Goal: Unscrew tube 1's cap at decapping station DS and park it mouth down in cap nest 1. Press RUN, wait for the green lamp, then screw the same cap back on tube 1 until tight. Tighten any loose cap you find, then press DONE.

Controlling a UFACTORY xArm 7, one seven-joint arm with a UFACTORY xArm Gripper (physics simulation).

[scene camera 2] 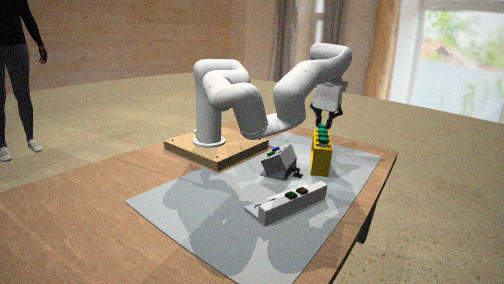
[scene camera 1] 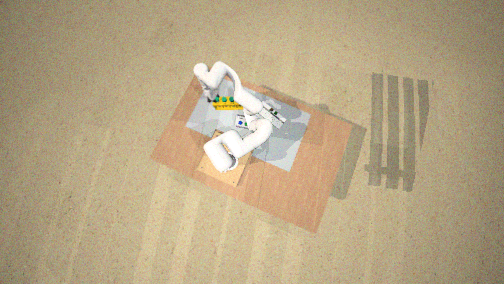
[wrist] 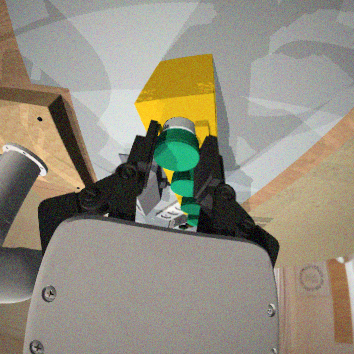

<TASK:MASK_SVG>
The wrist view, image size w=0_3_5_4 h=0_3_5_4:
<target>my gripper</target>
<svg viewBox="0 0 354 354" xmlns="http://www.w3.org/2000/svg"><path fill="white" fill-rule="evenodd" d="M217 136L211 134L205 136L199 148L199 160L193 167L192 197L194 202L197 202L200 206L196 231L135 221L136 196L141 194L143 188L146 188L160 123L153 119L149 121L145 136L135 135L126 162L120 163L114 173L83 187L78 192L73 191L49 197L39 203L37 214L43 258L38 269L29 304L22 354L278 354L278 299L273 268L279 250L279 243L275 237L259 225L255 225L254 220L236 201L234 189L225 183L222 155L218 152Z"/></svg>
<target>green cap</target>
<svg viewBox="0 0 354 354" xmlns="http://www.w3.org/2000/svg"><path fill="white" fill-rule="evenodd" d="M160 132L157 136L153 158L159 166L172 171L184 171L196 165L199 160L199 141L191 131L174 127Z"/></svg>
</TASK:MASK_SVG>
